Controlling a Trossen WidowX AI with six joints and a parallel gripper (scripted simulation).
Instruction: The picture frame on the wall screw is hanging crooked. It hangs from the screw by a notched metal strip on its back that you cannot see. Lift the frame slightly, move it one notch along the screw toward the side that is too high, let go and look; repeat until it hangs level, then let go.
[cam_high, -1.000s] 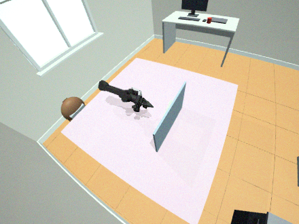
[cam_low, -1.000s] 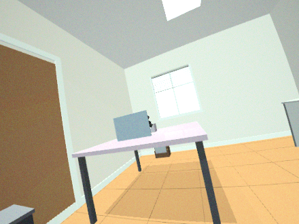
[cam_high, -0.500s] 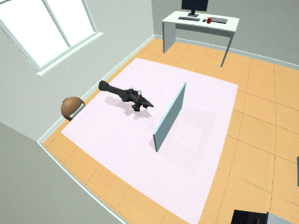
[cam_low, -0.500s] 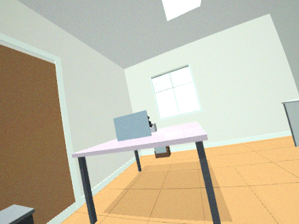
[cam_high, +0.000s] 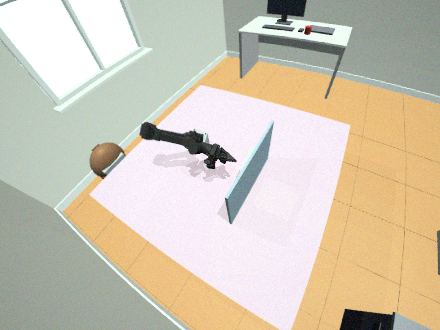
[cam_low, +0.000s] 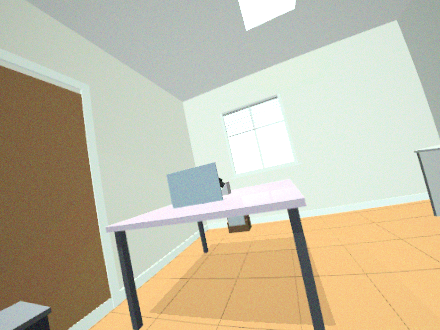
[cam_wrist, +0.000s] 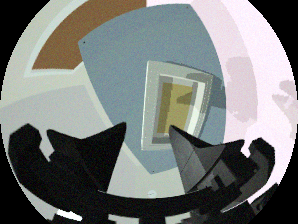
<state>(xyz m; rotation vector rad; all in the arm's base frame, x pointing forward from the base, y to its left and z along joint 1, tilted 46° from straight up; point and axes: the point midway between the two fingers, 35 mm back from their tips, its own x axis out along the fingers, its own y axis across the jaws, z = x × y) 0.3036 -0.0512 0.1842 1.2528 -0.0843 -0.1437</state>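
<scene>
The picture frame is 70 mm ahead of my gripper tip, 20 mm to the left of it and 50 mm below it. The rest, counted from my gripper tip: grey-blue wall panel (80 mm ahead, 60 mm below).
</scene>
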